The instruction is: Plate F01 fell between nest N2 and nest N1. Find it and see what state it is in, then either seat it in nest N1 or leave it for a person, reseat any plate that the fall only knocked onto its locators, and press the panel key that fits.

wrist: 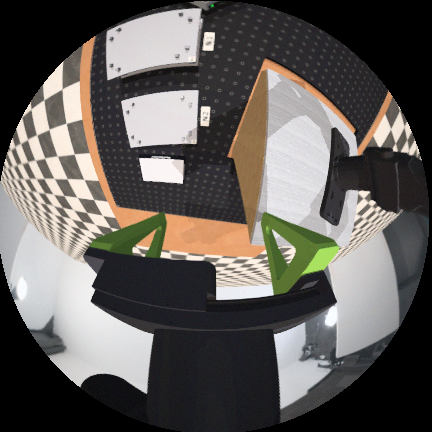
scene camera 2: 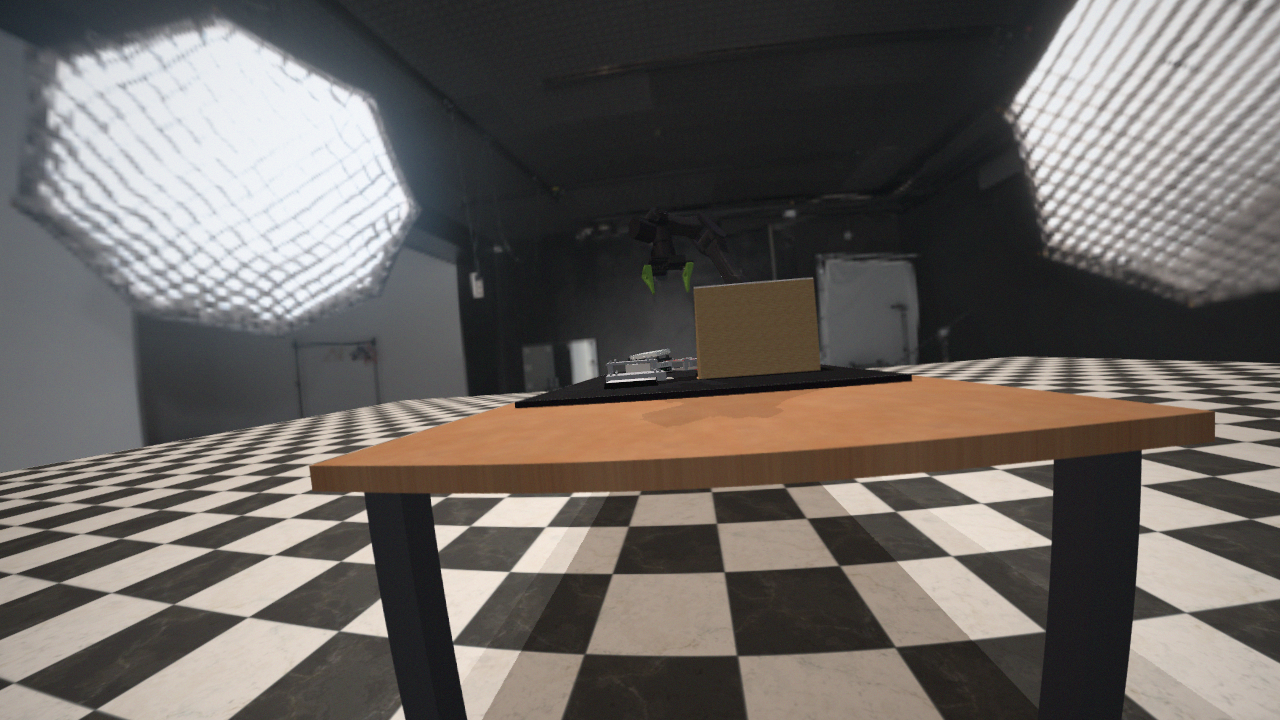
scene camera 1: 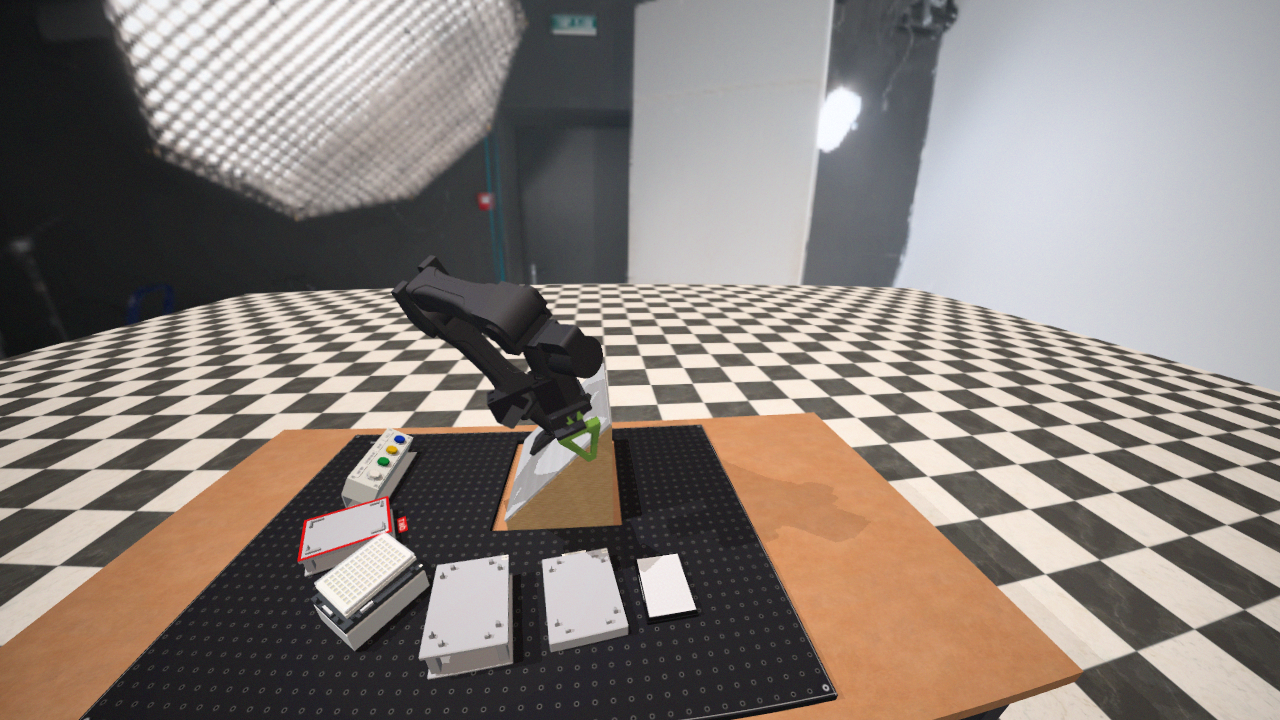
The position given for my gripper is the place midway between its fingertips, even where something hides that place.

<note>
My gripper (scene camera 1: 585,443) is open, with nothing in its grasp. Also in view: an N2 station (wrist: 170,117).
My gripper shows as well in the wrist view (wrist: 213,217).
</note>
